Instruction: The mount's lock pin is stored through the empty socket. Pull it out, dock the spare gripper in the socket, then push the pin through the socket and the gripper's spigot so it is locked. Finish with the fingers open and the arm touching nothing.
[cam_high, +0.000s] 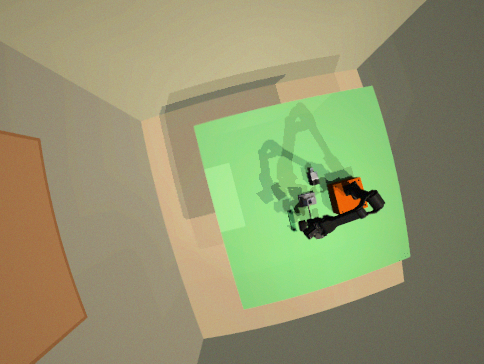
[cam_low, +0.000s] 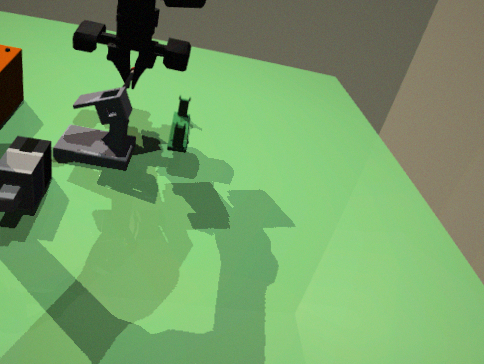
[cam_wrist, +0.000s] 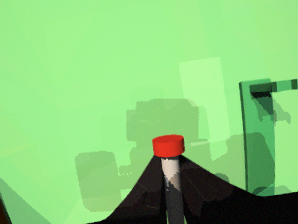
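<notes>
Now: gripper tip 100 mm short of the green rest, 40 mm to the left of it and 30 mm above it. Round my gripper tip: grey mount (30 mm behind, 130 mm to the right, 10 mm below); then spare gripper (110 mm behind, 270 mm to the right, 30 mm below).
</notes>
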